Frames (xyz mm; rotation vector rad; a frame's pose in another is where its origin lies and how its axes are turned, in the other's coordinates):
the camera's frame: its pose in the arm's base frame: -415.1 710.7 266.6 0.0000 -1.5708 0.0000
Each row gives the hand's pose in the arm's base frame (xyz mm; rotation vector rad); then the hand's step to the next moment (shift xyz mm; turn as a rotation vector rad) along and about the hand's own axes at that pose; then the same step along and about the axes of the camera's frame.
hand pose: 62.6 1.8 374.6 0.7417 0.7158 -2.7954
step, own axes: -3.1 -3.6 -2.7 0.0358 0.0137 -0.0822
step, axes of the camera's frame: 1.0 4.6 -2.9 -0.0862 0.0270 -0.0077
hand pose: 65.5 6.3 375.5 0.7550 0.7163 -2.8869
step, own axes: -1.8 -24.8 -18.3 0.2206 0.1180 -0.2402
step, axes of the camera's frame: -2.8 30.3 -5.2 -0.3404 0.0150 0.0648
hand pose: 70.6 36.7 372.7 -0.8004 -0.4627 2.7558
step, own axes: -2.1 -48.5 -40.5 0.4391 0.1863 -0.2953
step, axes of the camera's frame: -13.9 53.6 -30.6 -0.5136 0.0319 0.2234
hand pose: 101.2 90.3 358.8 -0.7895 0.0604 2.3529
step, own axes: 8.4 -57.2 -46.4 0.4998 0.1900 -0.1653
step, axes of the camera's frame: -33.8 39.0 -53.2 -0.4415 0.0941 0.3308
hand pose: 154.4 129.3 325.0 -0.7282 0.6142 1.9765
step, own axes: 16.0 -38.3 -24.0 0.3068 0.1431 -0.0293
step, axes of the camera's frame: -33.0 10.9 -33.0 -0.2170 0.0939 0.2441
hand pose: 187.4 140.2 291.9 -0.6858 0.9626 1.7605
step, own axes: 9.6 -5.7 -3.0 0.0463 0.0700 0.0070
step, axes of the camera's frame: -10.9 3.3 -1.9 -0.0123 0.0138 0.0822
